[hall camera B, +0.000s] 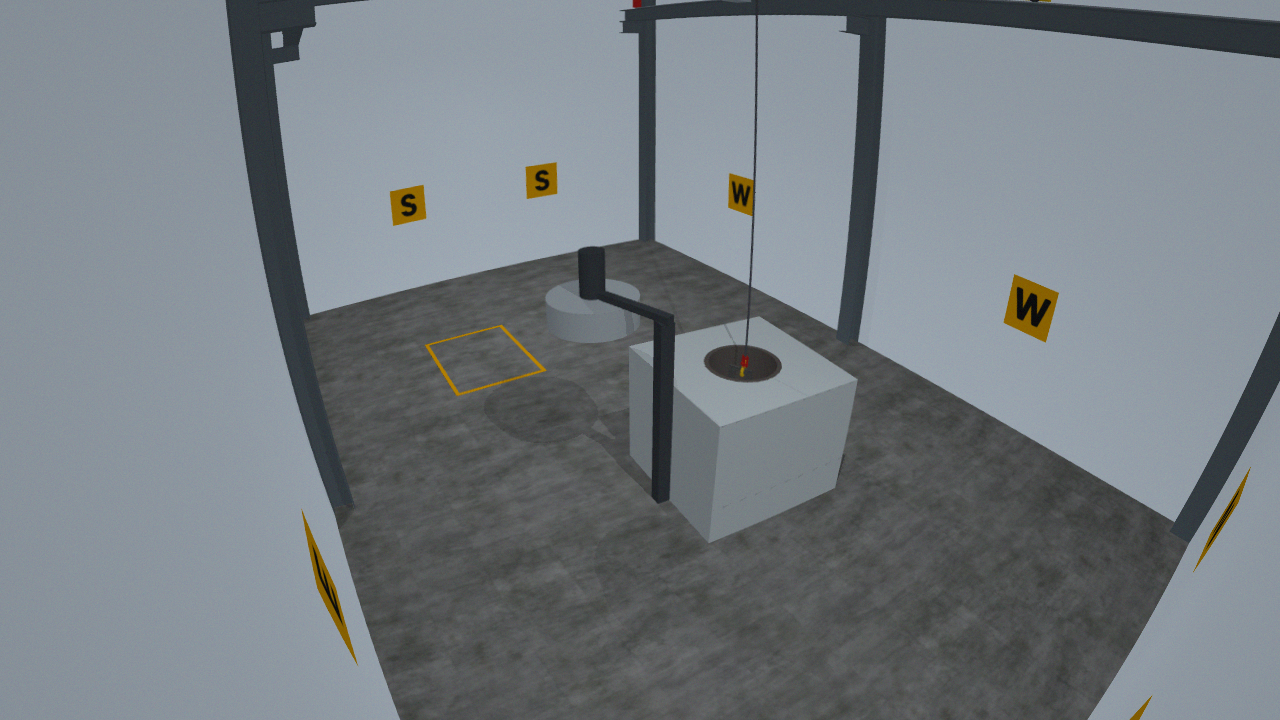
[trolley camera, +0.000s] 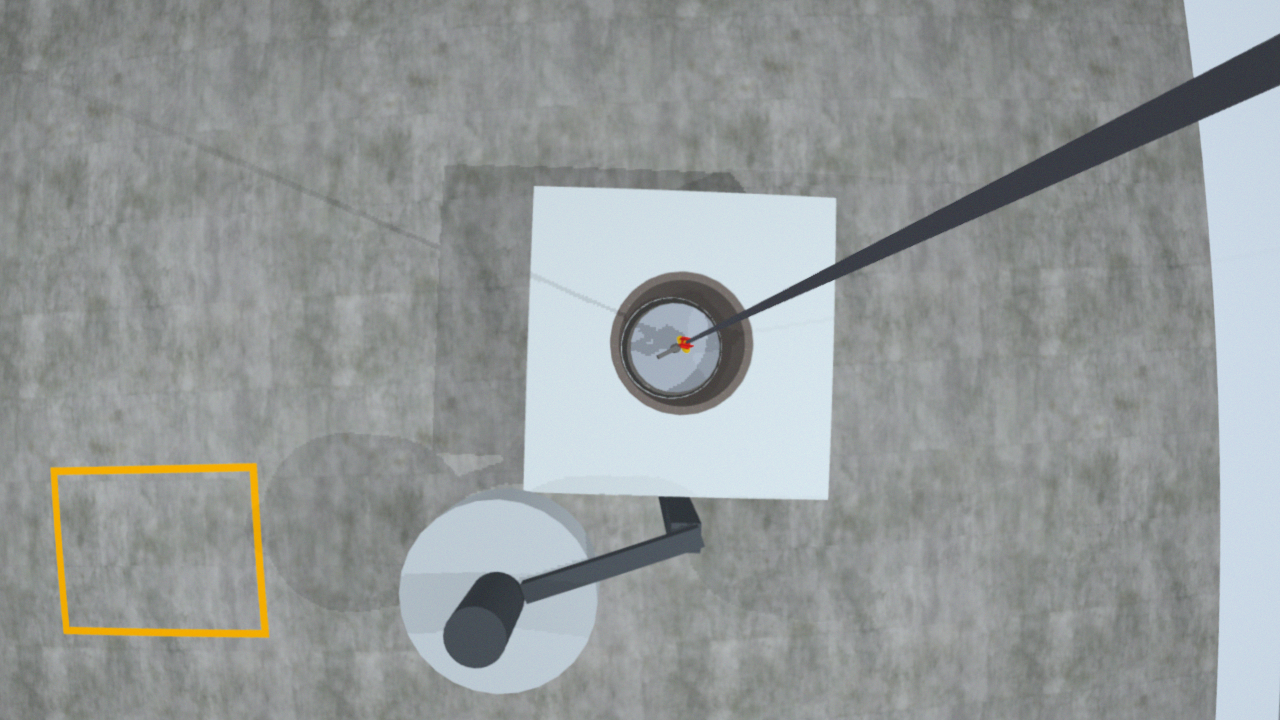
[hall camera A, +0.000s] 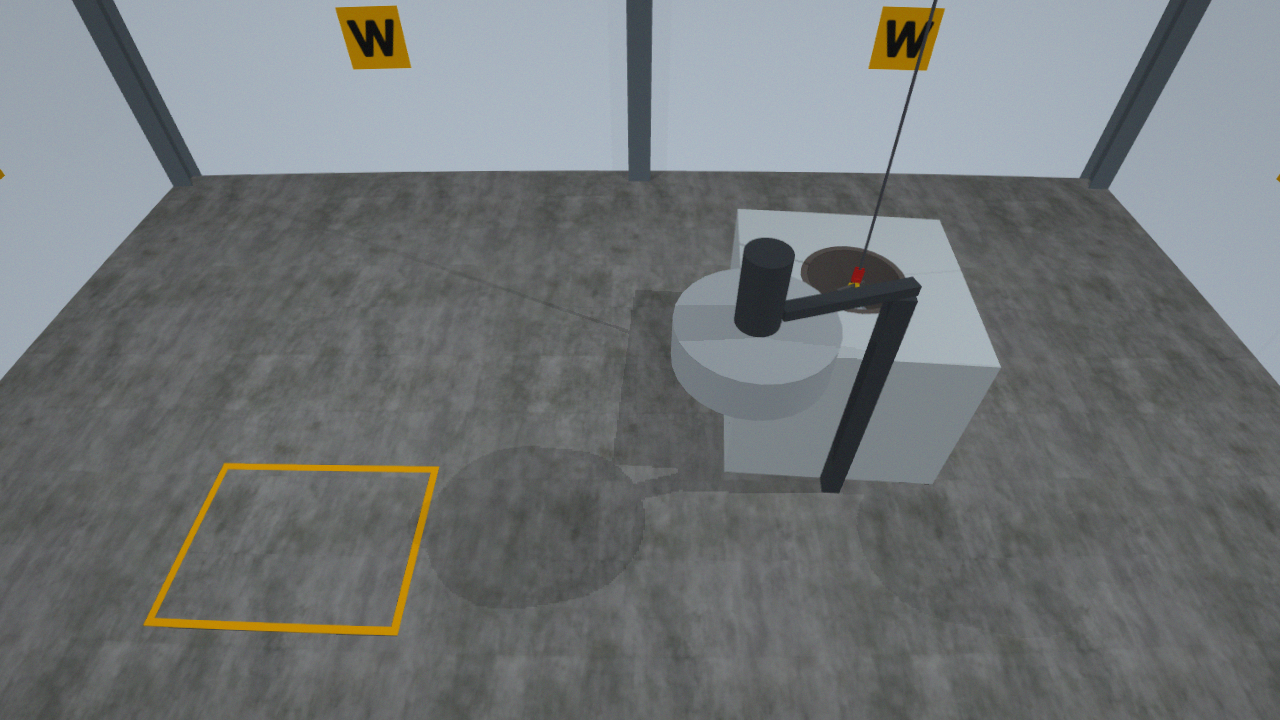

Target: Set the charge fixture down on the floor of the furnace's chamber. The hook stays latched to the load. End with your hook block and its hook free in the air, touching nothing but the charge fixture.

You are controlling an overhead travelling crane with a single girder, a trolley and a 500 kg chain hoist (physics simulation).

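The furnace (hall camera A: pixel 859 411) (hall camera B: pixel 778 456) (trolley camera: pixel 572 429) is a white block with a round brown-rimmed opening in its top. The charge fixture (trolley camera: pixel 671 376), a round grey disc with a dark upright bar, is down inside the chamber in the trolley view and looks level. My hook block, red with a yellow hook (hall camera A: pixel 854 283) (hall camera B: pixel 742 371) (trolley camera: pixel 684 343), is low at the opening, above the middle of the fixture, and latched to it. The chain runs straight up from it. The fixture's underside and the chamber floor are hidden, so contact between them cannot be told.
The round grey lid (hall camera A: pixel 756 394) (hall camera B: pixel 590 322) (trolley camera: pixel 537 662) is swung aside on its dark arm, beside the furnace. The arm's post (hall camera A: pixel 863 402) (hall camera B: pixel 662 411) stands close to the furnace. A yellow outlined square (hall camera A: pixel 331 466) (hall camera B: pixel 443 369) (trolley camera: pixel 152 468) is marked on the hall floor.
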